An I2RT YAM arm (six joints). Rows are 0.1 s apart.
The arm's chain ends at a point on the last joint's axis. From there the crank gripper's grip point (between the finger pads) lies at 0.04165 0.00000 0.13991 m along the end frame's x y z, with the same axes.
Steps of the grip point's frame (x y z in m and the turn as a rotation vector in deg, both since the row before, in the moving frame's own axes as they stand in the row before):
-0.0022, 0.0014, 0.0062, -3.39, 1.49, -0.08
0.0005, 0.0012, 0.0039, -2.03, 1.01, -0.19
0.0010, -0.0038, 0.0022, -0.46, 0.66, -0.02
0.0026, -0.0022, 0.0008, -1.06, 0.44, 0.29
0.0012, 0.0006, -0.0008, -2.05, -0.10, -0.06
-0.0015, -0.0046, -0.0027, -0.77, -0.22, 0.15
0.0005, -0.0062, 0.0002, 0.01, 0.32, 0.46
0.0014, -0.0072, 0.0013, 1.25, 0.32, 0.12
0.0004, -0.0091, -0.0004, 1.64, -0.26, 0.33
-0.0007, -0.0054, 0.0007, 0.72, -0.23, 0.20
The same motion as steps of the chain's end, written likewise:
-0.0058, -0.0068, 0.0076, -3.39, 1.49, -0.08
-0.0020, -0.0036, 0.0047, -2.03, 1.01, -0.19
-0.0006, -0.0049, 0.0027, -0.46, 0.66, -0.02
0.0015, -0.0050, 0.0011, -1.06, 0.44, 0.29
0.0014, -0.0044, -0.0008, -2.05, -0.10, -0.06
-0.0010, -0.0066, -0.0028, -0.77, -0.22, 0.15
-0.0003, -0.0065, 0.0004, 0.01, 0.32, 0.46
0.0006, -0.0042, 0.0016, 1.25, 0.32, 0.12
0.0010, -0.0053, -0.0005, 1.64, -0.26, 0.33
-0.0001, -0.0038, 0.0005, 0.72, -0.23, 0.20

